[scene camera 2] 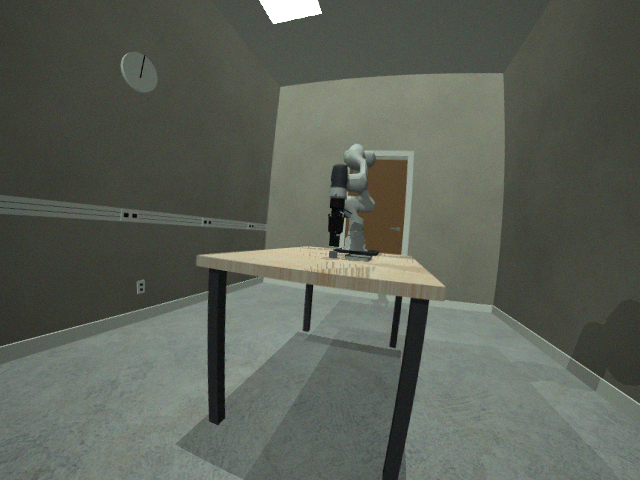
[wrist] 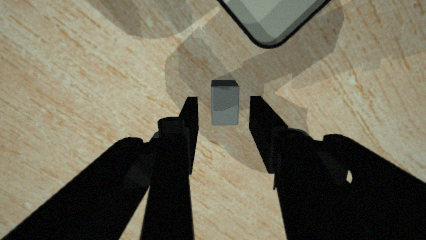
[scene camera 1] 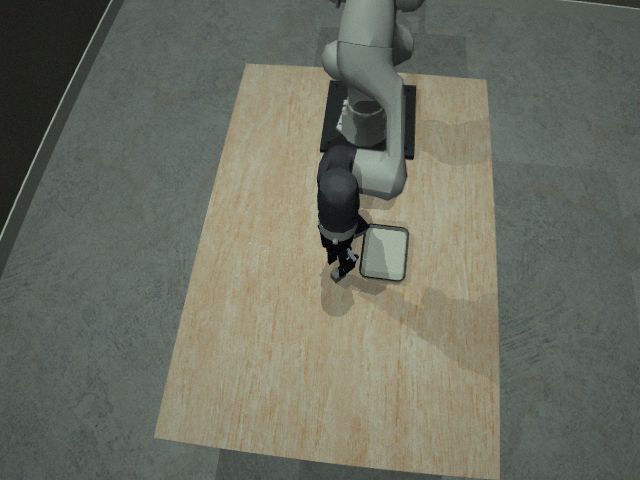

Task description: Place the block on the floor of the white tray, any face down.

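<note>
My gripper (scene camera 1: 338, 267), (wrist: 223, 112). White tray (scene camera 1: 384, 249). Small grey block (wrist: 224, 93).
</note>
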